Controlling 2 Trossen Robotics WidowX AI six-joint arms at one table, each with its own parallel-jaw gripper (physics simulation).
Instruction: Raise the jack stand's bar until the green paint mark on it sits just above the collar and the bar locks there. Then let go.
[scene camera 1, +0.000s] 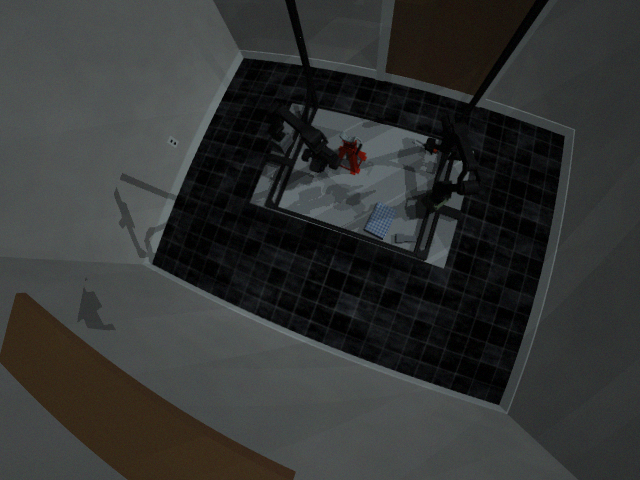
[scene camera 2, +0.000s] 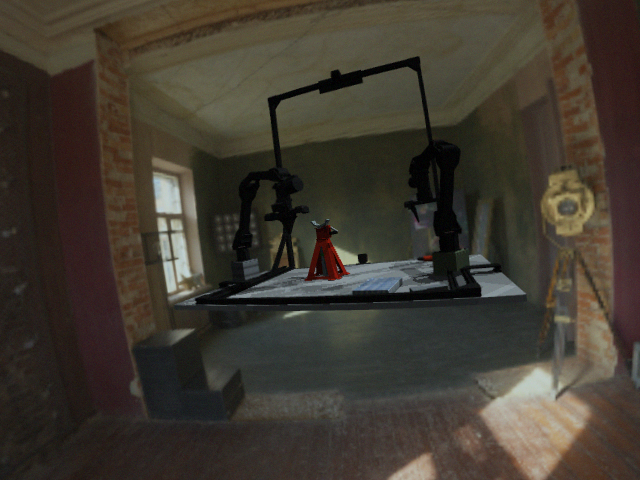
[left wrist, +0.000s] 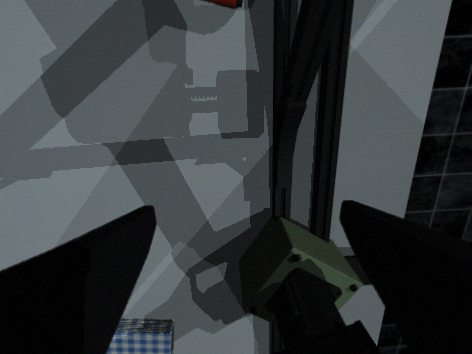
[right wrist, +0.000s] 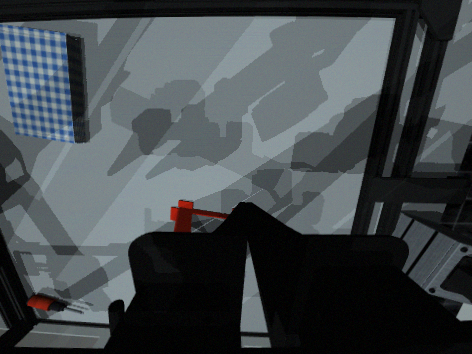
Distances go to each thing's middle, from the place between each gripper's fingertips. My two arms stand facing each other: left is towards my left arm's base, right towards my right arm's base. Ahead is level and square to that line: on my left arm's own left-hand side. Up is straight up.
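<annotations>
Left gripper 39 cm short of blue checkered pad (right wrist: 49, 104), 19 cm above it, 15 cm to the left of it.
Blue checkered pad 9 cm ahead of my right hand, 37 cm to the left of it, 21 cm below it.
</annotations>
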